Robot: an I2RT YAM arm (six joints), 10 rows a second.
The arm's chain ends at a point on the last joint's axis. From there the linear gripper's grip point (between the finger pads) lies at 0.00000 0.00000 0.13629 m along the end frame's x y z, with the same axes.
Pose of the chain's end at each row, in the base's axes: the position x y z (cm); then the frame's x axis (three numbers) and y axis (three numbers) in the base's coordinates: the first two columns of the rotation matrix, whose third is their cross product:
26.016, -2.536, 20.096, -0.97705, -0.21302, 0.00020, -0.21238, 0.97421, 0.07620
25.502, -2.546, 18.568, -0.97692, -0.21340, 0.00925, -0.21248, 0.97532, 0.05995
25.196, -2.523, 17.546, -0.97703, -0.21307, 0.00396, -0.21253, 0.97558, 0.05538
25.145, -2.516, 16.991, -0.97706, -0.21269, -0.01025, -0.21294, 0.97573, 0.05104
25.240, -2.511, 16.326, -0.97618, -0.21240, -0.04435, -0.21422, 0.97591, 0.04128
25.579, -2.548, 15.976, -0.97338, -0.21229, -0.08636, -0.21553, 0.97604, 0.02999
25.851, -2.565, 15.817, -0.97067, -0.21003, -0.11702, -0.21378, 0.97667, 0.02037
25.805, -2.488, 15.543, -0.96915, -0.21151, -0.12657, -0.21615, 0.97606, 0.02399
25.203, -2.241, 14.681, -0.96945, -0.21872, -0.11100, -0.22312, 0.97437, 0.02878
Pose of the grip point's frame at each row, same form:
25.792, -1.522, 6.507, -0.97705, -0.21302, 0.00020, -0.21238, 0.97421, 0.07620
25.205, -1.775, 4.964, -0.97692, -0.21340, 0.00925, -0.21248, 0.97532, 0.05995
24.983, -1.797, 3.938, -0.97703, -0.21307, 0.00396, -0.21253, 0.97558, 0.05538
25.133, -1.807, 3.381, -0.97706, -0.21269, -0.01025, -0.21294, 0.97573, 0.05104
25.710, -1.832, 2.722, -0.97618, -0.21240, -0.04435, -0.21422, 0.97591, 0.04128
26.641, -1.896, 2.404, -0.97338, -0.21229, -0.08636, -0.21553, 0.97604, 0.02999
27.350, -1.955, 2.284, -0.97067, -0.21003, -0.11702, -0.21378, 0.97667, 0.02037
27.420, -1.798, 2.028, -0.96915, -0.21151, -0.12657, -0.21615, 0.97606, 0.02399
26.591, -1.523, 1.142, -0.96945, -0.21872, -0.11100, -0.22312, 0.97437, 0.02878

